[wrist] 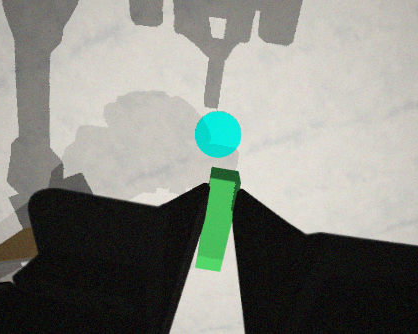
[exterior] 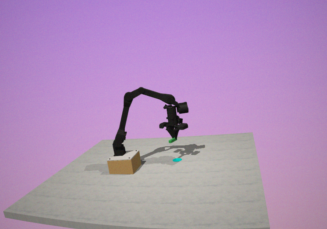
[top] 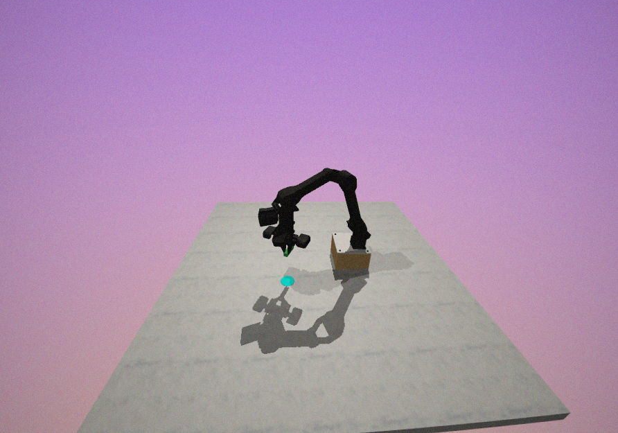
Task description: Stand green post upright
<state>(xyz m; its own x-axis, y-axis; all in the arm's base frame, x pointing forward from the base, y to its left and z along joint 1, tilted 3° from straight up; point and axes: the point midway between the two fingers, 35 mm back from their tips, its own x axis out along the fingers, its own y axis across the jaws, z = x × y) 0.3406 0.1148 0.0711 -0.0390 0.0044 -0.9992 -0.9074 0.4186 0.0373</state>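
Right now the cyan circle is 15 cm below my gripper tip and 1 cm to the left of it. The rest, counted from my gripper tip: green post: 2 cm to the right, 1 cm behind.
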